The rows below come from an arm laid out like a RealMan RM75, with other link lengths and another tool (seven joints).
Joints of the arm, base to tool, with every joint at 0 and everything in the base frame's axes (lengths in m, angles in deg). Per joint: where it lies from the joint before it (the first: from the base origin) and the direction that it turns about. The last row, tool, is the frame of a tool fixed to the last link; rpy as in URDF.
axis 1: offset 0 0 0.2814 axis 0 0 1
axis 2: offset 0 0 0 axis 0 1 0
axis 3: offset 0 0 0.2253 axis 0 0 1
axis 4: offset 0 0 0 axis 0 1 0
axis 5: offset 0 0 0.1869 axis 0 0 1
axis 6: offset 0 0 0 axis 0 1 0
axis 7: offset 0 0 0.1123 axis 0 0 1
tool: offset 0.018 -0.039 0.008 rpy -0.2 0 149.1
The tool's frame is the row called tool.
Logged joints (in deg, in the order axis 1, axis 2, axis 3, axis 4, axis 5, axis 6, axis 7), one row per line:
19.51 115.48 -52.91 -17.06 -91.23 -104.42 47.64
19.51 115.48 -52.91 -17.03 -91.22 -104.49 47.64
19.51 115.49 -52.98 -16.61 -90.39 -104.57 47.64
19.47 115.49 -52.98 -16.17 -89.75 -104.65 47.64
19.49 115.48 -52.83 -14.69 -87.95 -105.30 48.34
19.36 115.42 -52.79 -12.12 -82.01 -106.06 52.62
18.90 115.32 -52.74 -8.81 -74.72 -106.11 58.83
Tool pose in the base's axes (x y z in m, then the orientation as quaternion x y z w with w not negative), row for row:
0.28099 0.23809 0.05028 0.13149 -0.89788 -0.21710 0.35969
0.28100 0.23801 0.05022 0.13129 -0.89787 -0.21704 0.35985
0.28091 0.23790 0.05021 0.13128 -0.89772 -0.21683 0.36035
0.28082 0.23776 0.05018 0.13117 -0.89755 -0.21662 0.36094
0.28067 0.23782 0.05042 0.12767 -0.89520 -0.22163 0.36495
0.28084 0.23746 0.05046 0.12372 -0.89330 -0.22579 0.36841
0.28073 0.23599 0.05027 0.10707 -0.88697 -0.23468 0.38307
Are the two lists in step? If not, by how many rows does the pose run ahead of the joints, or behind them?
The pose runs 2 rows behind the joints: the pose in row i belongs to the joints in row i - 2.
